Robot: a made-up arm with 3 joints. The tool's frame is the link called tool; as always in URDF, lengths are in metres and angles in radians. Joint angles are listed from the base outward. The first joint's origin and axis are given. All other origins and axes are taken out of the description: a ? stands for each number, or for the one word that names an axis. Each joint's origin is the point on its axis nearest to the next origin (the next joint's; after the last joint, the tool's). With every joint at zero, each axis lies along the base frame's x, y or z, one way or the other. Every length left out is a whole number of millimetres.
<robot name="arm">
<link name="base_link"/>
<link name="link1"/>
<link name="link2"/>
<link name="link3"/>
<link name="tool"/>
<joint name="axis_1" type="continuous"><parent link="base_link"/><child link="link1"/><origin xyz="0 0 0.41"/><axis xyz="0 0 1"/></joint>
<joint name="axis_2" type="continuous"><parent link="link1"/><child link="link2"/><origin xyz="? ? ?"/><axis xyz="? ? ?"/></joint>
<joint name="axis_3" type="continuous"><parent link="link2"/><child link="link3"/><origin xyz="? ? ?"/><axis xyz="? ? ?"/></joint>
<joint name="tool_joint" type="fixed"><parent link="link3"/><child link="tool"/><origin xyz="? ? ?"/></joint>
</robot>
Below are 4 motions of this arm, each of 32 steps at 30 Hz.
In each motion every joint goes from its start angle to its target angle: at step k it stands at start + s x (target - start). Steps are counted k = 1, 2, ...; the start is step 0. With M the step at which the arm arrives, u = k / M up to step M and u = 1 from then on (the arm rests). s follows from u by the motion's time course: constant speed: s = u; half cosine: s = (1 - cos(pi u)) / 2; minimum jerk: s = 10 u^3 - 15 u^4 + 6 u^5.
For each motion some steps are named. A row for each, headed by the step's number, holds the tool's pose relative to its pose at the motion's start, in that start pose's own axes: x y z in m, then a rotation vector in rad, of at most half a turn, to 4 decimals.
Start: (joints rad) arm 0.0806 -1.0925 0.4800
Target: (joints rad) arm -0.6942 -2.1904 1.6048
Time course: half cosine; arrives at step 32
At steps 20, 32:
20: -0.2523 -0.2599 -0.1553 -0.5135 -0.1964 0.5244
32: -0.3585 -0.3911 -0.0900 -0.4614 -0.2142 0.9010

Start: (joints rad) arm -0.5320 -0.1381 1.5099
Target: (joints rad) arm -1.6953 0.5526 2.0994
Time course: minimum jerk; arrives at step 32
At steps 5, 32:
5: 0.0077 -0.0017 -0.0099 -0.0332 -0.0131 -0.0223
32: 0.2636 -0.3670 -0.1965 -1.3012 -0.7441 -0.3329

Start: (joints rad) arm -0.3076 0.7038 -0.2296
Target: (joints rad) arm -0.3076 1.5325 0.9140
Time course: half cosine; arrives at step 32
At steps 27, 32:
27: 0.0081 0.0359 0.2154 0.7784 -1.0189 -0.2480
32: 0.0111 0.0328 0.2335 0.8227 -1.0745 -0.2930

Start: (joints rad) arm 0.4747 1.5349 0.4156
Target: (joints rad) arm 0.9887 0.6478 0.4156
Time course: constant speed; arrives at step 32
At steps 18, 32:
18: -0.1288 -0.1247 -0.1221 -0.4201 0.2803 0.2753
32: -0.2270 -0.2659 -0.1358 -0.6943 0.4711 0.5741

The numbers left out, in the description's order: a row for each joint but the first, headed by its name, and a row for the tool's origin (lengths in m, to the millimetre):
axis_2: xyz 0.16 -0.1 0, axis 1 0 0
axis_3: xyz 0 0.37 -0.1, axis 0 -1 0
tool: xyz -0.12 0 -0.02

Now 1 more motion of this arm.
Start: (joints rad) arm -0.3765 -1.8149 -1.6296
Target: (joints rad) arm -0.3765 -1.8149 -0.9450
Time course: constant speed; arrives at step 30
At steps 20, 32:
20: 0.0211 0.0000 -0.0508 0.0000 -0.4564 0.0000
32: 0.0397 0.0000 -0.0714 0.0000 -0.6846 0.0000

